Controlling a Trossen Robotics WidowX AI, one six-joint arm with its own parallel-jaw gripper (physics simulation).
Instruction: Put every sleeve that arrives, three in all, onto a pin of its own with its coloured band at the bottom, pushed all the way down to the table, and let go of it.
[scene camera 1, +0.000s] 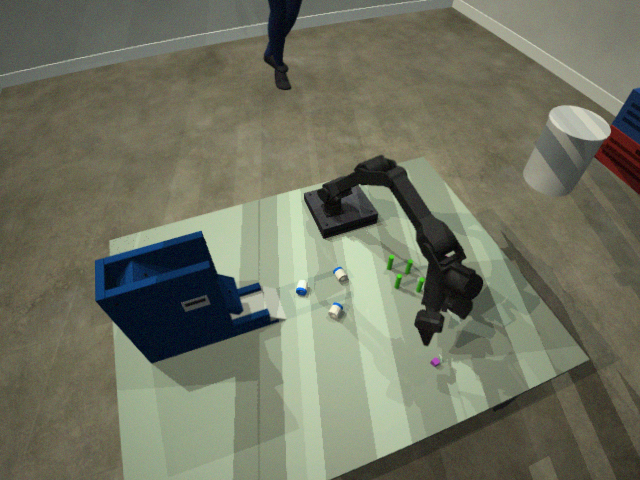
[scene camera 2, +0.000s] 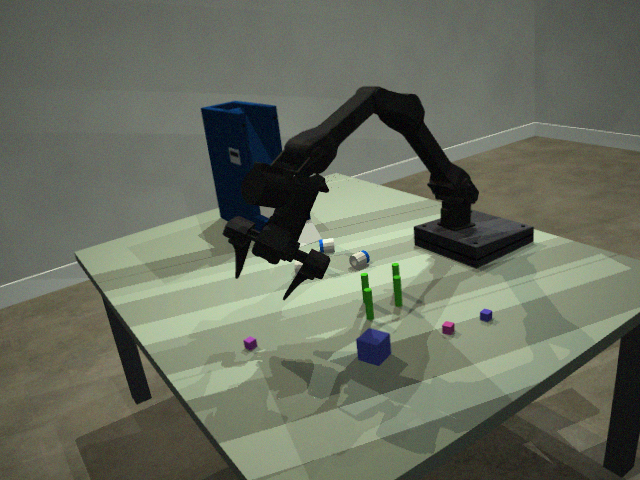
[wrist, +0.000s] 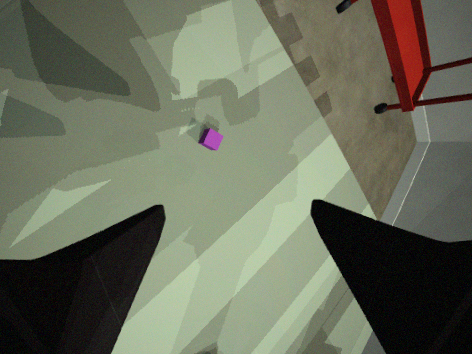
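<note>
Three short white sleeves, each with a blue band at one end, lie on their sides. One sleeve (scene camera 1: 301, 288) (scene camera 2: 327, 245) is nearest the chute, one (scene camera 1: 340, 274) (scene camera 2: 358, 260) is nearer the arm's base, and one (scene camera 1: 334, 311) (scene camera 2: 298, 268) is mostly hidden by the gripper in scene camera 2. Several green pins (scene camera 1: 390, 262) (scene camera 1: 397, 282) (scene camera 2: 368, 304) (scene camera 2: 397, 292) stand upright and bare on the table. My gripper (scene camera 1: 425, 341) (scene camera 2: 261, 288) (wrist: 238, 209) is open and empty, above the table, beyond the pins from the base. No sleeve or pin shows in the wrist view.
A blue dispenser (scene camera 1: 170, 315) (scene camera 2: 219, 170) with a pale chute (scene camera 1: 274, 303) stands past the sleeves. A purple cube (scene camera 1: 435, 361) (scene camera 2: 250, 343) (wrist: 212, 139) lies near the gripper. A larger blue block (scene camera 2: 373, 347), pink cube (scene camera 2: 448, 328) and small blue cube (scene camera 2: 485, 315) lie beyond the pins.
</note>
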